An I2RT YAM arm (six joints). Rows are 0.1 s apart.
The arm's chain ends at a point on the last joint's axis. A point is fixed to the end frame.
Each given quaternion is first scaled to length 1.
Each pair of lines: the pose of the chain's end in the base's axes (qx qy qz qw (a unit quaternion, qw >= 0); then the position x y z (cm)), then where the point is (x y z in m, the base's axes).
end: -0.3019 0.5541 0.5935 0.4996 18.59 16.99 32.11
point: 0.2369 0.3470 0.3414
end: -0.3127 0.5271 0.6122 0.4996 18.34 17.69 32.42
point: 0.2253 0.3551 0.3533
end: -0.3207 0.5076 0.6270 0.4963 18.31 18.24 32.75
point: 0.2175 0.3612 0.3625
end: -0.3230 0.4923 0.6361 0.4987 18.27 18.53 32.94
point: 0.2133 0.3637 0.3698
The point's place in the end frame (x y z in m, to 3 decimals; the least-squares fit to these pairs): 0.011 -0.020 0.184
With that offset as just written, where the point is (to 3 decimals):
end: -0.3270 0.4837 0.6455 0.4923 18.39 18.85 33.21
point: 0.210 0.367 0.375
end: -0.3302 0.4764 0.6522 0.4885 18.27 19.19 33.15
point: 0.205 0.371 0.376
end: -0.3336 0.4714 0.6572 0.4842 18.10 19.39 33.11
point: 0.200 0.373 0.377
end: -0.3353 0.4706 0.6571 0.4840 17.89 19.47 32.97
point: 0.197 0.374 0.375
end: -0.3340 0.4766 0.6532 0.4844 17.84 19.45 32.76
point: 0.199 0.374 0.371
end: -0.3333 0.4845 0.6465 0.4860 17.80 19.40 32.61
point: 0.201 0.373 0.367
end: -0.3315 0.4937 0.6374 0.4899 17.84 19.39 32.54
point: 0.205 0.373 0.363
